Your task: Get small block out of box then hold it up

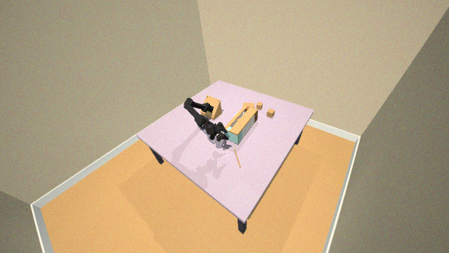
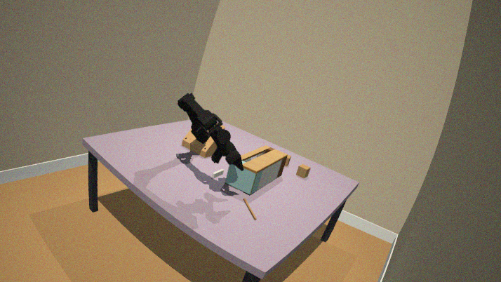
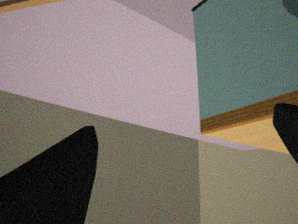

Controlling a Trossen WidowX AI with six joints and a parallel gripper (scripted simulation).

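My gripper tip is 25 cm to the right of the tan block, 8 cm past it and 6 cm above it. The rest, counted from my gripper tip: thin tan stick 14 cm below, 12 cm ahead, 4 cm to the right; box 25 cm to the left, 9 cm behind, 8 cm below.
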